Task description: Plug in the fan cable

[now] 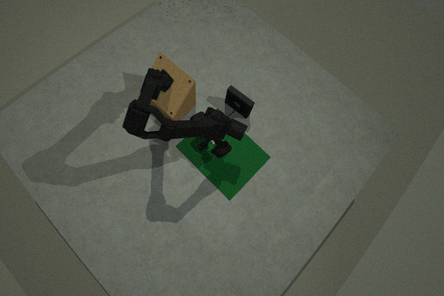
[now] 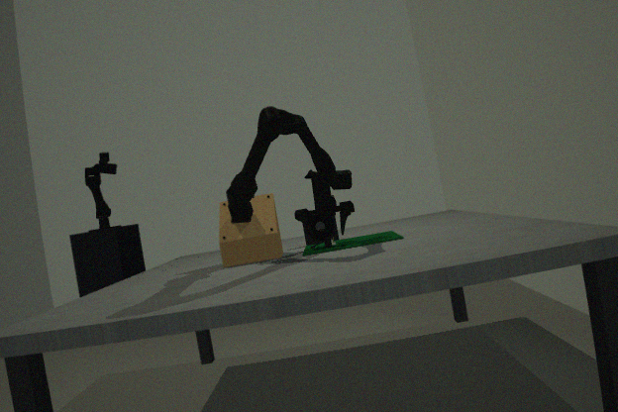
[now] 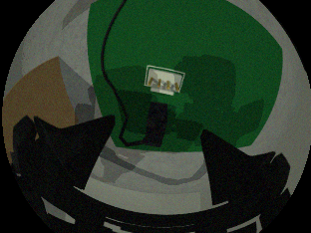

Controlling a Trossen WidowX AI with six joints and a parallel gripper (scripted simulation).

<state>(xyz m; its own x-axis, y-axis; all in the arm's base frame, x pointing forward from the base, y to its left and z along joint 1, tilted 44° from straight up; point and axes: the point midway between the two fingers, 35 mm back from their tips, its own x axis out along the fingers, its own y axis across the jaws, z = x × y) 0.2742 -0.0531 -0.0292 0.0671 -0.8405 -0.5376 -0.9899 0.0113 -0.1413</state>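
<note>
My gripper tip is now 10 mm to the left of the dark plug and 10 mm above it. From my gripper tip the other things lie so: black fan: 210 mm to the left, 30 mm behind, 30 mm above; green board: 70 mm ahead, 50 mm below, 40 mm to the left.
</note>
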